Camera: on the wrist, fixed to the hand. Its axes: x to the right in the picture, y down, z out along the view.
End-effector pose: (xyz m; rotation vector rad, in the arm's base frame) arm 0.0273 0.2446 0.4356 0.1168 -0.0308 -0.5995
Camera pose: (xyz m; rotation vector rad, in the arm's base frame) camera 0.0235 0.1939 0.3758 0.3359 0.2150 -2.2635
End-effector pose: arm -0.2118 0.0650 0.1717 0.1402 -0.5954 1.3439
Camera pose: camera -0.1439 0.0983 0.1506 0.4981 -0.0744 -0.2468
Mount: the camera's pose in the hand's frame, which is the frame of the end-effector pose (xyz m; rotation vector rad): 0.0258 -0.0508 -0.0540 0.1466 0.1702 -1.6802
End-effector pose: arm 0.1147 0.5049 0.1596 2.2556 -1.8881 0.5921
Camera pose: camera 0.1562 0.5106 0.2260 2.6745 0.4489 0.4916
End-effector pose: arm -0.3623 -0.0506 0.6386 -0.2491 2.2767 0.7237
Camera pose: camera -0.3934 -0.1222 0.6304 -1.8279 1.4209 -0.3747
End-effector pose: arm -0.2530 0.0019 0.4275 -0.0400 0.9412 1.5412
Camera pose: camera -0.2422 -0.0130 0.3512 -0.6796 0.7256 -0.0927
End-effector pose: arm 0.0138 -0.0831 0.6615 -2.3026 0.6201 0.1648
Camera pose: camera 0.0574 -0.0990 0.7248 -1.9702 -1.2406 -0.8192
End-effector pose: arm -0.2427 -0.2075 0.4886 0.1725 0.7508 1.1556
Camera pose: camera -0.2322 -0.2196 0.4118 -0.4068 0.7947 -0.4911
